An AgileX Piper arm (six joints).
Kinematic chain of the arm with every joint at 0, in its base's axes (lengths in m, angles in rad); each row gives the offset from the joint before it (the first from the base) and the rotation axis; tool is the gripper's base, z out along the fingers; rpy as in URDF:
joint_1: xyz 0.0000 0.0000 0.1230 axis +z
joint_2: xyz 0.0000 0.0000 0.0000 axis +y
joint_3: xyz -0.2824 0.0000 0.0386 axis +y
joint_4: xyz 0.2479 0.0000 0.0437 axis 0.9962 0 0.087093
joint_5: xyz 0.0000 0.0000 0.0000 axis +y
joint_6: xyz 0.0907 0.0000 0.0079 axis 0.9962 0 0.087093
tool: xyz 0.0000 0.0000 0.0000 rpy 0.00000 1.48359 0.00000
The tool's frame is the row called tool.
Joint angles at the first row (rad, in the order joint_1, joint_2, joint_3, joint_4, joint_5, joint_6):
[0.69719 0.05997 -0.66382 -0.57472 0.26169 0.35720]
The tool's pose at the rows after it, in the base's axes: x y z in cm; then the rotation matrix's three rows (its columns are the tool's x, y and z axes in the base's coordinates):
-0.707 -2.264 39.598; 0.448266 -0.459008 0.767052; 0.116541 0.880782 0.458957; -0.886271 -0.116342 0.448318
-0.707 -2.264 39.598; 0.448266 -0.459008 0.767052; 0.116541 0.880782 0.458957; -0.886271 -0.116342 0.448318
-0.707 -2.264 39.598; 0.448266 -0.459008 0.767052; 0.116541 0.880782 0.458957; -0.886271 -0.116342 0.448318
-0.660 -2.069 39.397; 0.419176 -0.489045 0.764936; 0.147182 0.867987 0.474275; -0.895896 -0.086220 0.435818
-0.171 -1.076 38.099; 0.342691 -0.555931 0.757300; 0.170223 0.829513 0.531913; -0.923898 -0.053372 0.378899
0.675 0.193 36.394; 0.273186 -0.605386 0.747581; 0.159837 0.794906 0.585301; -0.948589 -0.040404 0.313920
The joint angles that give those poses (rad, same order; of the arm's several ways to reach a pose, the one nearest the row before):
[0.69717 0.05996 -0.66381 -0.57464 0.26169 0.35713]
[0.69717 0.05996 -0.66381 -0.57464 0.26169 0.35713]
[0.69717 0.05996 -0.66381 -0.57464 0.26169 0.35713]
[0.69718 0.05999 -0.65895 -0.51128 0.26368 0.33817]
[0.69720 0.05996 -0.61654 -0.30360 0.26553 0.20364]
[0.69723 0.07001 -0.55448 -0.12490 0.25409 0.06800]

